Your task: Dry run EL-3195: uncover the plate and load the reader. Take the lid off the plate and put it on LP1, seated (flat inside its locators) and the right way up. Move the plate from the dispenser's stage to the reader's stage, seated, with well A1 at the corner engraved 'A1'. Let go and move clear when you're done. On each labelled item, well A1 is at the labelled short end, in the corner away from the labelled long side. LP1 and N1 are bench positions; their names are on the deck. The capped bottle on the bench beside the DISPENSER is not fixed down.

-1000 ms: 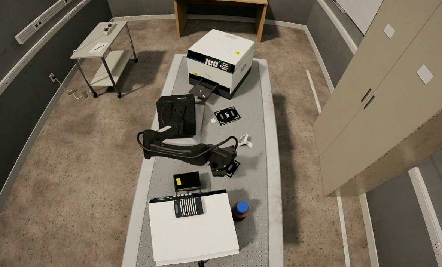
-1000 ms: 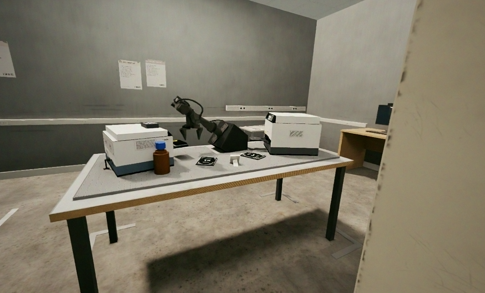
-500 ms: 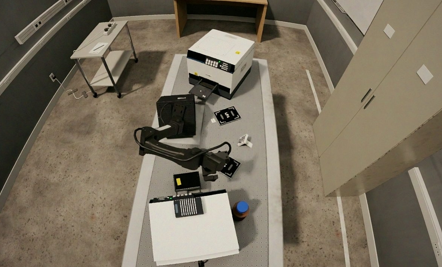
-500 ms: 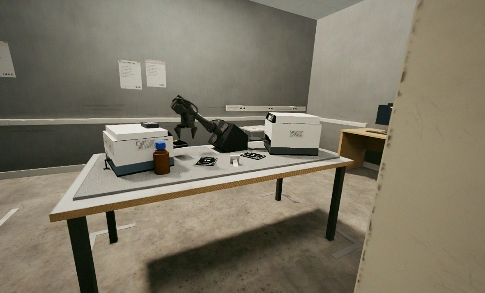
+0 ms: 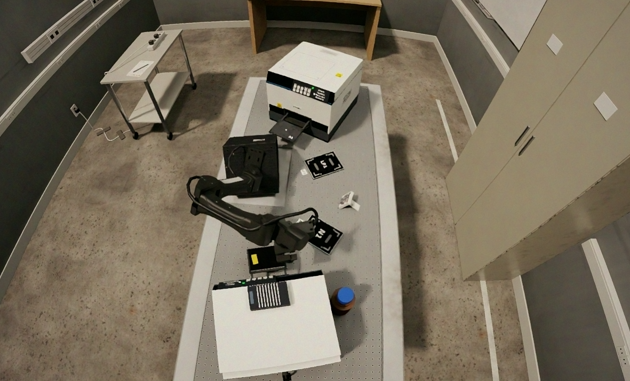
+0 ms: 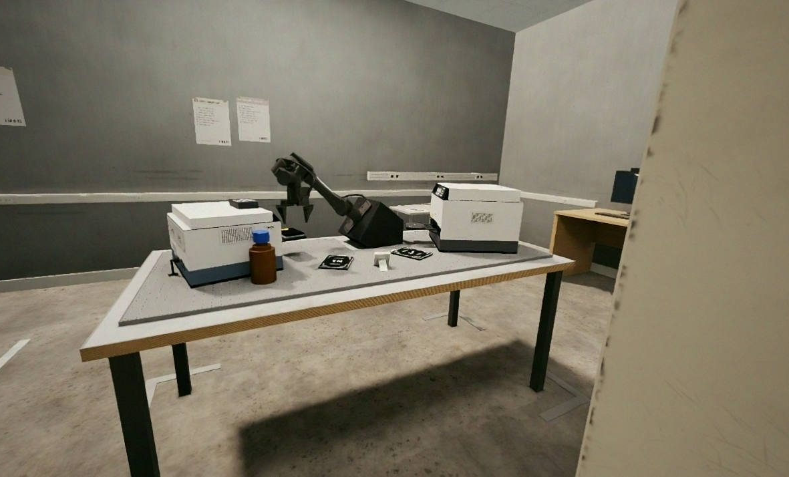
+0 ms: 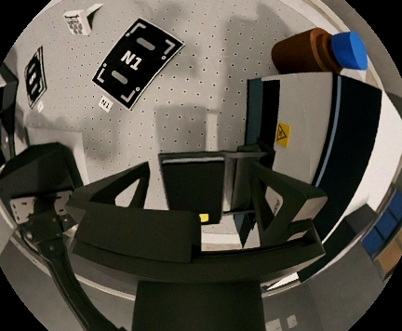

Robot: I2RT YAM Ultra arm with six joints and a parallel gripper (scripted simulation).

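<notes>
Now: the black plate 80 mm behind my hand, 60 mm below it and 20 mm to the right of it. Round my hand: well plate: 80 mm behind, 70 mm below, 20 mm to the right; blue-capped bottle: 210 mm ahead, 150 mm to the right, 60 mm below.
</notes>
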